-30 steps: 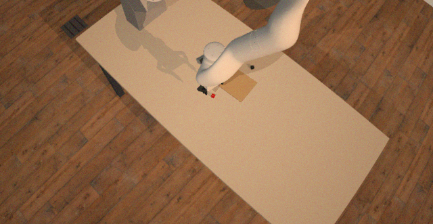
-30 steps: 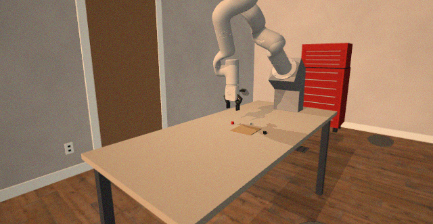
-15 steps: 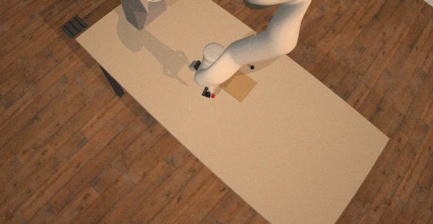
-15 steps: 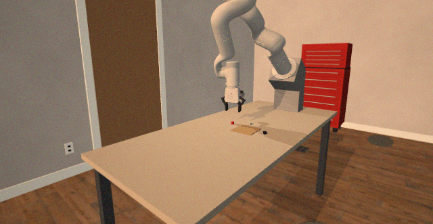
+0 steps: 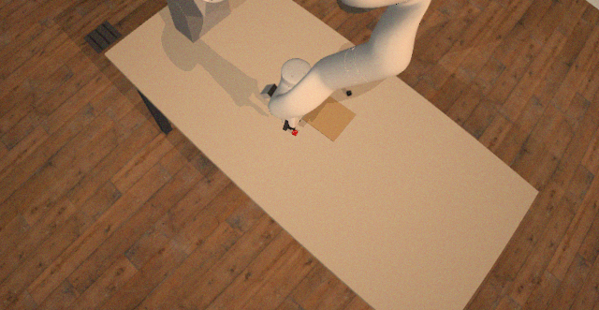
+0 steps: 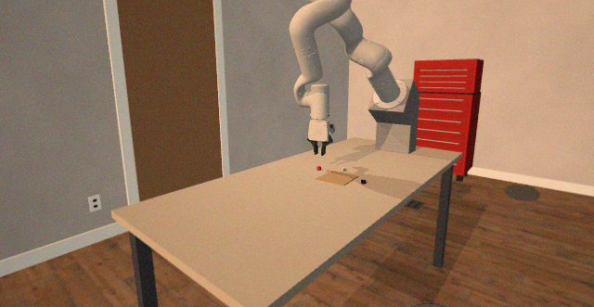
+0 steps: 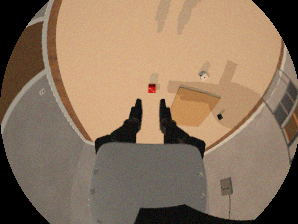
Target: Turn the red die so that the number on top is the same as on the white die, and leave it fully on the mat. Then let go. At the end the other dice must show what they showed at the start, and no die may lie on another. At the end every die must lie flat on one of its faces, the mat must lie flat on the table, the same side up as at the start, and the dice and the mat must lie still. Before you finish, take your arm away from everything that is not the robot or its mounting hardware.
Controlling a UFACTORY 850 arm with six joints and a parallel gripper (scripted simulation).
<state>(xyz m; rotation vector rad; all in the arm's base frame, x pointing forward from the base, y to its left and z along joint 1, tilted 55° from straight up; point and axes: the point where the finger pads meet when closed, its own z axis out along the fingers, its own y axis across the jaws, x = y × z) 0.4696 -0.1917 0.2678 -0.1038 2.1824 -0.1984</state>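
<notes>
My gripper is now 9 cm above the red die and 1 cm short of it. From my hand the other things lie so: black die: 25 cm to the left, 10 cm ahead, 9 cm below; then white die: 11 cm to the left, 9 cm below, 3 cm behind; then mat: 12 cm to the left, 9 cm below, 9 cm ahead.
</notes>
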